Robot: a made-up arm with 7 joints. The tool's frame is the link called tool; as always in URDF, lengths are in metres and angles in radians. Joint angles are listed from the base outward. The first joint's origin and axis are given. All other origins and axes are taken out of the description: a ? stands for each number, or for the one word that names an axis. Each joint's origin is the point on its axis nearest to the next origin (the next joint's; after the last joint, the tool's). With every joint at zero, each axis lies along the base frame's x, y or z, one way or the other. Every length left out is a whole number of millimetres.
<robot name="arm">
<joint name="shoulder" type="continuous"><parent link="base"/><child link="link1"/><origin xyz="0 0 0.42"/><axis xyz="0 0 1"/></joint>
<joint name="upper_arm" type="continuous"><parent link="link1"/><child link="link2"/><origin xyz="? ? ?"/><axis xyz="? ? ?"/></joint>
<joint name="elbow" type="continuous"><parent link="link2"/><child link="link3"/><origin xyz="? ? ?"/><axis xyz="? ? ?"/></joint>
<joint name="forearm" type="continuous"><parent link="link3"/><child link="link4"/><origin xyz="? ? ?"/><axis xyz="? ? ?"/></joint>
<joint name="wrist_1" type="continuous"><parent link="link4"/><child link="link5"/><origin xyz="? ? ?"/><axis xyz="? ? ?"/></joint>
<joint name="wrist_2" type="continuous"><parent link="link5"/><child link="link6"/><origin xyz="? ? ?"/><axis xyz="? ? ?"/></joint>
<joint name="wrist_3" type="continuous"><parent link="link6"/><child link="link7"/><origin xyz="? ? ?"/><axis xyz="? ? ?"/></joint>
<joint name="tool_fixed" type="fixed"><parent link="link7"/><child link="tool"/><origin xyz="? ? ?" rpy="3.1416 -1.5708 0"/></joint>
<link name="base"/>
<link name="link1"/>
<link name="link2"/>
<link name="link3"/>
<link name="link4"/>
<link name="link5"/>
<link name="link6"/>
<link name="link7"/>
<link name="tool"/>
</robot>
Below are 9 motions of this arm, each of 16 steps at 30 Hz.
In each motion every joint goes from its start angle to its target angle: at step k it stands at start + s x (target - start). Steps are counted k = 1, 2, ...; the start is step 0. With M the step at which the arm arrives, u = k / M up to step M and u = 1 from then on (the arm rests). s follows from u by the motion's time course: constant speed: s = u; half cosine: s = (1 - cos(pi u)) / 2; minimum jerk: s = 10 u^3 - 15 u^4 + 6 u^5.
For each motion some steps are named. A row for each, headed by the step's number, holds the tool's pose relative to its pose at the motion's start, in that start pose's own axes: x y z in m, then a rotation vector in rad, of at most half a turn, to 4 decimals.
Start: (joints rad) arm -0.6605 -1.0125 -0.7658 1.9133 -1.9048 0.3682 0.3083
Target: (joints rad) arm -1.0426 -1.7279 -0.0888 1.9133 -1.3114 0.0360 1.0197
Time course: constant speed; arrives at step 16
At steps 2, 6, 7, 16:
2: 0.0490 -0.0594 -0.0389 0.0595 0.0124 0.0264
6: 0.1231 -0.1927 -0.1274 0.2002 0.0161 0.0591
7: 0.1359 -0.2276 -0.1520 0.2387 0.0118 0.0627
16: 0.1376 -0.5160 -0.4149 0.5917 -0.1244 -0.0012

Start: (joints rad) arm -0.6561 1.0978 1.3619 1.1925 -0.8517 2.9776 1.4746
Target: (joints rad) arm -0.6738 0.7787 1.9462 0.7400 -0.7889 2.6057 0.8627
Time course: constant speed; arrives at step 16
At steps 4, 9, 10, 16:
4: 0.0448 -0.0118 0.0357 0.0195 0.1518 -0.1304
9: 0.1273 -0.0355 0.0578 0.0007 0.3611 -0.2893
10: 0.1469 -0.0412 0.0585 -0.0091 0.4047 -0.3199
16: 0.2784 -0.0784 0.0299 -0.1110 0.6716 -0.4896

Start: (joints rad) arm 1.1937 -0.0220 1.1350 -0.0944 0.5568 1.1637 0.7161
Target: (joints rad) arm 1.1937 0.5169 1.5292 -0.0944 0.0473 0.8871 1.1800
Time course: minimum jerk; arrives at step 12
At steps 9, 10, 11, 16:
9: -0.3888 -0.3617 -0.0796 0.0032 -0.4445 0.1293
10: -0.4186 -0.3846 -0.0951 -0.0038 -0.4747 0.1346
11: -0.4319 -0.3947 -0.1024 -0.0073 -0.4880 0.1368
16: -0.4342 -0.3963 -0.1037 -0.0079 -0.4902 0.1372

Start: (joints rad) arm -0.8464 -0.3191 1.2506 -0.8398 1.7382 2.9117 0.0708
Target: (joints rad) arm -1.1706 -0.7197 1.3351 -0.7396 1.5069 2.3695 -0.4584
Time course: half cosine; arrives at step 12
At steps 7, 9, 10, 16:
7: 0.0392 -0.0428 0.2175 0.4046 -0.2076 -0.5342
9: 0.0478 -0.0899 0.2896 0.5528 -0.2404 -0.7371
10: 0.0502 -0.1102 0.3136 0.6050 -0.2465 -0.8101
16: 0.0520 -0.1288 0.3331 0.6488 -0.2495 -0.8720

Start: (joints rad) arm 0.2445 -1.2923 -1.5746 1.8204 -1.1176 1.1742 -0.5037
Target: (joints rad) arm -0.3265 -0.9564 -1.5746 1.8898 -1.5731 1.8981 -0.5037
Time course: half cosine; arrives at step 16
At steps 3, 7, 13, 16:
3: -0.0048 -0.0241 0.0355 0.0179 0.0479 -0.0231
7: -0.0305 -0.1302 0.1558 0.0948 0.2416 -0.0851
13: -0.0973 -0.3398 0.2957 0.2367 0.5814 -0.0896
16: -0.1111 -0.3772 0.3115 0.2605 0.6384 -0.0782

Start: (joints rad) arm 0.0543 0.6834 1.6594 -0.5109 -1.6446 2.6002 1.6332
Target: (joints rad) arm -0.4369 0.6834 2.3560 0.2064 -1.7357 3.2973 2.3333
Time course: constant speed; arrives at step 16
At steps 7, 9, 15, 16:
7: -0.2873 0.0069 -0.0456 0.2397 -0.1537 0.7524
9: -0.3666 -0.0083 -0.0665 0.3081 -0.1841 0.9707
15: -0.5821 -0.0941 -0.1437 0.5334 -0.2299 1.6162
16: -0.6138 -0.1135 -0.1579 0.5762 -0.2300 1.7203

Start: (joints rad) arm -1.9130 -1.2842 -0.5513 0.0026 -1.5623 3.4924 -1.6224
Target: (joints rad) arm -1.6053 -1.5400 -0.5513 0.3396 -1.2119 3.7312 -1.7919
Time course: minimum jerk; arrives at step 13
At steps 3, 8, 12, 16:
3: 0.0214 -0.0117 0.0256 -0.0492 -0.0489 0.0052
8: 0.1787 -0.0579 0.2422 -0.3657 -0.4071 0.0619
12: 0.2492 -0.0509 0.3501 -0.4780 -0.5659 0.1017
16: 0.2502 -0.0507 0.3516 -0.4794 -0.5681 0.1023

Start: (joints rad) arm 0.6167 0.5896 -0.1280 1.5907 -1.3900 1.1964 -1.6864
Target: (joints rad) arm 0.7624 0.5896 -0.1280 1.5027 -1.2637 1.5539 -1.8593
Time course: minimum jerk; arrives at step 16
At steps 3, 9, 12, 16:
3: -0.0029 0.0009 -0.0025 -0.0240 -0.0018 0.0018
9: -0.0356 0.0058 -0.0316 -0.2990 -0.0469 0.0261
12: -0.0512 0.0045 -0.0454 -0.4310 -0.0860 0.0409
16: -0.0568 0.0033 -0.0504 -0.4788 -0.1031 0.0470

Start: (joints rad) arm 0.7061 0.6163 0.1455 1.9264 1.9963 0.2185 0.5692
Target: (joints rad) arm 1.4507 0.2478 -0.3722 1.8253 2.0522 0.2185 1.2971
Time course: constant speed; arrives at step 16
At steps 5, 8, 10, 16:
5: 0.0607 -0.0099 -0.0010 0.0561 -0.0958 0.3530
8: 0.1041 -0.0045 0.0074 0.0674 -0.1416 0.5675
10: 0.1341 0.0040 0.0171 0.0664 -0.1663 0.7101
16: 0.2204 0.0515 0.0640 0.0269 -0.2075 1.1288

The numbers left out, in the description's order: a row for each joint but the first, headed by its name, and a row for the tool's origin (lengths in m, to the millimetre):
upper_arm: xyz 0 -0.08 0, axis 0 -1 0
elbow: xyz 0 0 0.5, axis 0 0 1
forearm: xyz 0.03 0.09 0, axis 0 1 0
wrist_1: xyz -0.03 0 0.59, axis 0 0 1
wrist_2: xyz 0 -0.09 0, axis 0 -1 0
wrist_3: xyz 0.01 0 0.08, axis 1 0 0
tool: xyz 0 0 0

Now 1 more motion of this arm.
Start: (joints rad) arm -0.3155 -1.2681 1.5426 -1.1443 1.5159 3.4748 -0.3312
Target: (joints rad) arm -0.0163 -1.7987 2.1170 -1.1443 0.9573 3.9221 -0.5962
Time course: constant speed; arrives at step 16
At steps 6, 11, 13, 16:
6: -0.0578 0.0714 0.2624 0.1408 0.5414 -0.1052
11: -0.0495 0.1013 0.4910 0.2555 0.9845 -0.1440
13: -0.0329 0.1032 0.5811 0.3005 1.1582 -0.1431
16: 0.0048 0.0939 0.7117 0.3667 1.4131 -0.1212

